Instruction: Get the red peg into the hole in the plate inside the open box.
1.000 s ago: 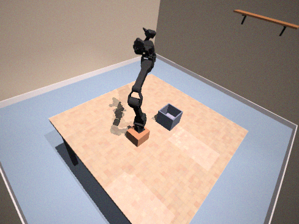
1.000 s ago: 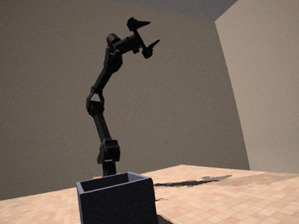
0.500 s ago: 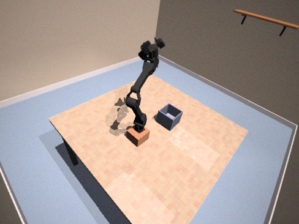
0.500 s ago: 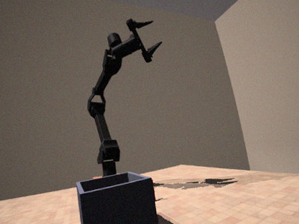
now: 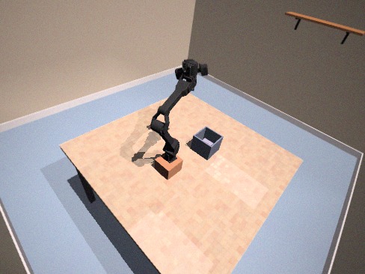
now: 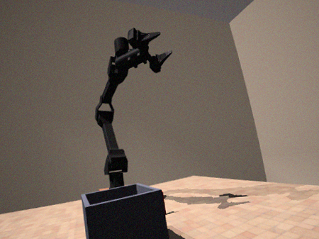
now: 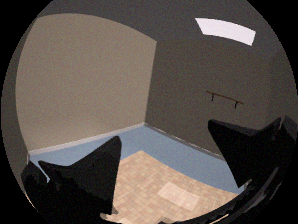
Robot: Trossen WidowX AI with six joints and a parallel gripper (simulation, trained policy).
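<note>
Right now the red peg is 130 mm behind my gripper tip, 60 mm to the right of it and 540 mm below it. Also, from my gripper tip: pale plate: 50 mm ahead, 220 mm to the right, 540 mm below.
</note>
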